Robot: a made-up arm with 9 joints. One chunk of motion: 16 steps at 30 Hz.
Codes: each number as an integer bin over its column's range. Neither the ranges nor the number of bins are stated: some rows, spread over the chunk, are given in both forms.
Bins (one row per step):
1: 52 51 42 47 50 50 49 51 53
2: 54 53 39 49 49 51 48 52 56
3: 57 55 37 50 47 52 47 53 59
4: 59 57 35 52 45 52 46 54 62
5: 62 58 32 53 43 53 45 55 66
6: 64 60 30 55 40 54 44 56 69
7: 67 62 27 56 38 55 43 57 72
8: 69 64 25 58 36 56 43 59 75
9: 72 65 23 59 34 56 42 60 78
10: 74 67 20 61 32 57 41 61 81
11: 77 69 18 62 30 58 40 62 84
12: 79 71 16 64 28 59 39 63 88
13: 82 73 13 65 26 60 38 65 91
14: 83 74 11 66 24 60 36 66 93
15: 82 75 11 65 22 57 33 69 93
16: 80 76 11 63 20 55 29 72 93
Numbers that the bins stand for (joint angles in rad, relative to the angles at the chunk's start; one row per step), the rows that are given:
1: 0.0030 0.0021 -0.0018 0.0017 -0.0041 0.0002 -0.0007 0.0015 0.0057
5: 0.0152 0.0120 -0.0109 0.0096 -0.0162 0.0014 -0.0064 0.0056 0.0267
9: 0.0273 0.0219 -0.0191 0.0175 -0.0316 0.0026 -0.0106 0.0106 0.0461
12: 0.0358 0.0304 -0.0255 0.0240 -0.0419 0.0038 -0.0148 0.0136 0.0622
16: 0.0370 0.0375 -0.0300 0.0227 -0.0557 0.0022 -0.0290 0.0227 0.0703
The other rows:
2: 0.0055 0.0049 -0.0045 0.0043 -0.0059 0.0006 -0.0021 0.0025 0.0105
3: 0.0091 0.0078 -0.0064 0.0057 -0.0093 0.0010 -0.0035 0.0035 0.0154
4: 0.0115 0.0106 -0.0082 0.0083 -0.0127 0.0010 -0.0049 0.0045 0.0202
6: 0.0176 0.0148 -0.0127 0.0122 -0.0213 0.0018 -0.0078 0.0066 0.0315
7: 0.0212 0.0177 -0.0155 0.0135 -0.0247 0.0022 -0.0092 0.0076 0.0364
8: 0.0236 0.0205 -0.0173 0.0162 -0.0282 0.0026 -0.0092 0.0096 0.0412
10: 0.0297 0.0247 -0.0218 0.0201 -0.0351 0.0030 -0.0120 0.0116 0.0509
11: 0.0333 0.0276 -0.0236 0.0214 -0.0385 0.0034 -0.0134 0.0126 0.0558
13: 0.0394 0.0332 -0.0282 0.0254 -0.0454 0.0042 -0.0163 0.0157 0.0671
14: 0.0406 0.0346 -0.0300 0.0267 -0.0488 0.0042 -0.0191 0.0167 0.0703
15: 0.0394 0.0361 -0.0300 0.0254 -0.0522 0.0030 -0.0233 0.0197 0.0703

